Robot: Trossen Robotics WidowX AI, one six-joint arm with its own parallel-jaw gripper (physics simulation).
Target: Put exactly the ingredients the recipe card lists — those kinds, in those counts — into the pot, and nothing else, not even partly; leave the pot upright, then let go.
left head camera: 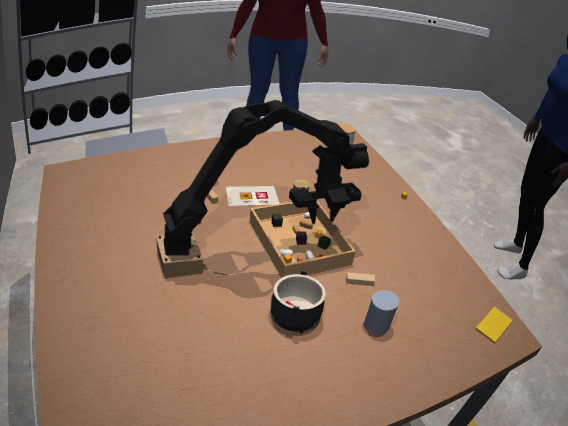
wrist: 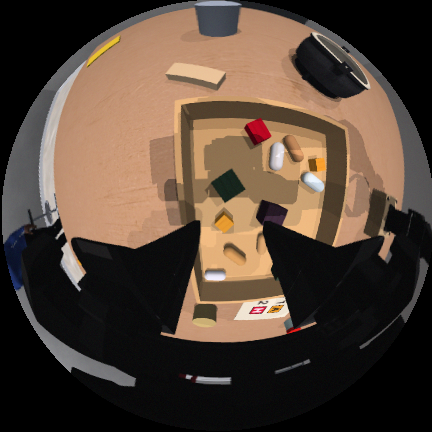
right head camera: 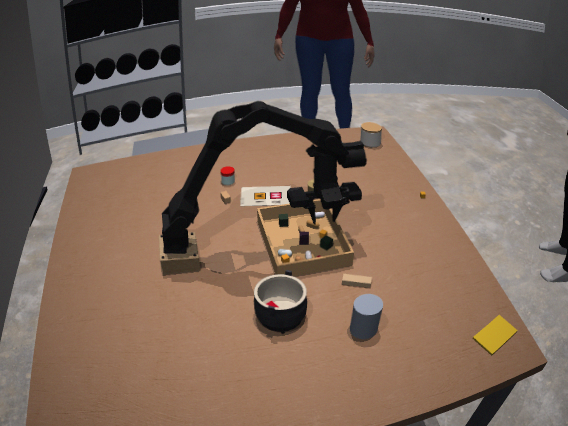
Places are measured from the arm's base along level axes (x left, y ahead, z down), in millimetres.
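Pixels of known places: gripper, fingertip midpoint: (left head camera: 322,222) (wrist: 231,225) (right head camera: 324,222); arm's base, link origin: (left head camera: 176,246) (wrist: 389,218) (right head camera: 175,245).
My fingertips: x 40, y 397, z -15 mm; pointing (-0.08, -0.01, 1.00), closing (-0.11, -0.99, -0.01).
Ahead of a thing's pixels: the offset from my fingertips to its top centre.
My gripper (left head camera: 322,221) (right head camera: 324,221) (wrist: 231,225) is open and empty, pointing down above the far right part of the wooden tray {dx +3, dy -54, dz +21 mm} (left head camera: 265,246) (right head camera: 266,246) (wrist: 186,165). Between its fingertips in the wrist view shows an orange cube {dx +17, dy +2, dz +44 mm} (wrist: 224,222) lying below in the tray. The tray also holds a red cube {dx -93, dy -22, dz +45 mm} (wrist: 257,131), dark green cubes (left head camera: 277,220) (wrist: 228,185), a dark purple block {dx -1, dy -52, dz +35 mm} (left head camera: 301,237) (right head camera: 304,237) (wrist: 271,213), another orange cube {dx -75, dy -110, dz +44 mm} (wrist: 317,164) and white and brown capsules. The pot {dx -268, dy -139, dz -29 mm} (left head camera: 298,313) (right head camera: 280,312) (wrist: 325,70) stands upright with something red inside. The recipe card {dx +239, dy -138, dz +65 mm} (left head camera: 235,196) (right head camera: 249,196) (wrist: 245,311) shows orange and red symbols.
A blue-grey cylinder {dx -340, dy +50, dz -22 mm} (left head camera: 381,313) (right head camera: 366,317) (wrist: 218,19) stands right of the pot. A wooden block {dx -176, dy +61, dz +51 mm} (left head camera: 360,278) (right head camera: 356,280) (wrist: 195,74) lies between tray and cylinder. A yellow pad {dx -449, dy +396, dz +60 mm} (left head camera: 494,324) (right head camera: 495,334) lies near the right edge. A small orange cube {dx +184, dy +365, dz +50 mm} (left head camera: 404,195) (right head camera: 422,195) lies outside the tray.
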